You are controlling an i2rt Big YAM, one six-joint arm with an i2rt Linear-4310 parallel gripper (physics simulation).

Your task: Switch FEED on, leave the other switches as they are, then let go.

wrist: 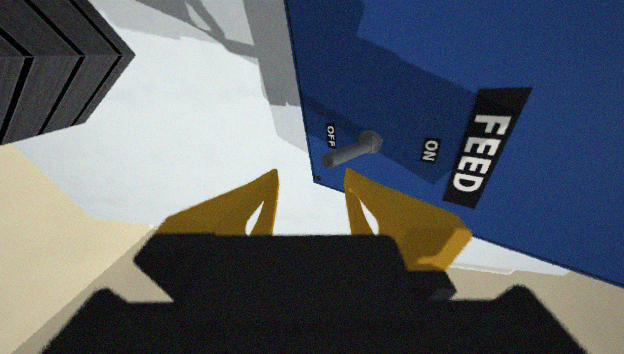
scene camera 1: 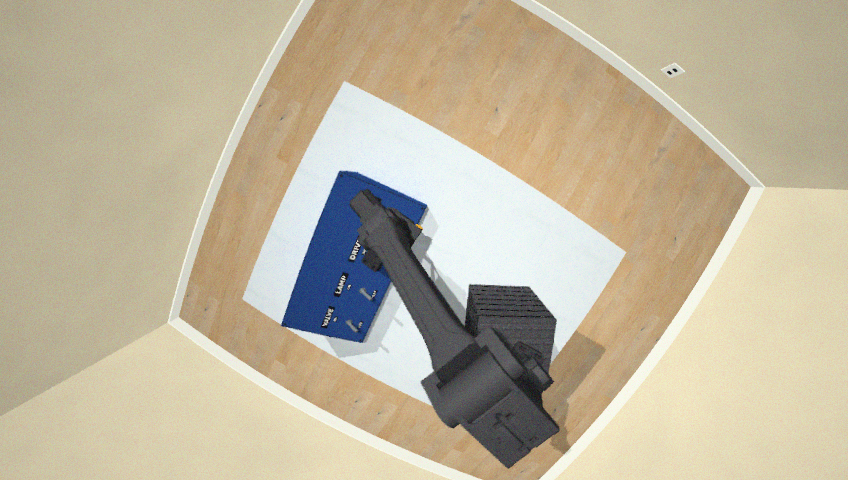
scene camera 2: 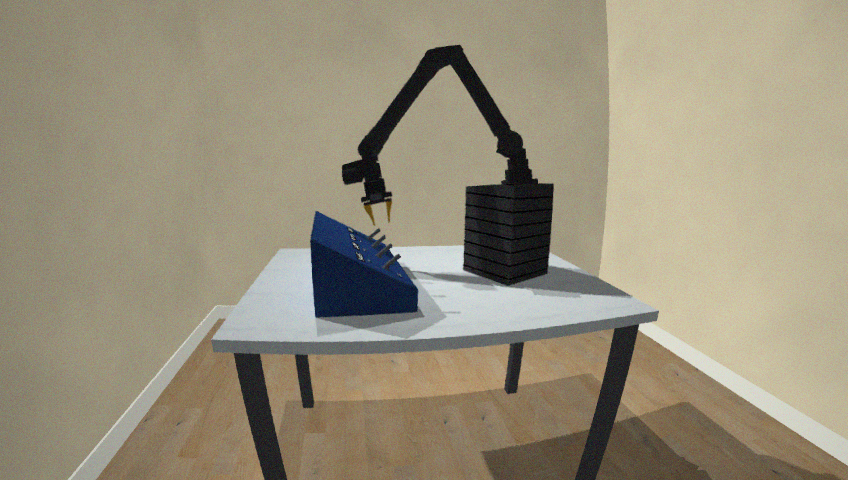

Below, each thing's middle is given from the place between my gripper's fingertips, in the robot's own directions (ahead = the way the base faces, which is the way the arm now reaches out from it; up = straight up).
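Scene:
I find the feed lever (wrist: 341, 155) 30 mm below my hand and 20 mm ahead of it. Going by their middles, the lever is the nearest to my hand of the things named here. The blue sloped switch panel (scene camera 1: 327, 295) is 60 mm below my hand, and it is also 100 mm ahead of it and 190 mm to the left of it.

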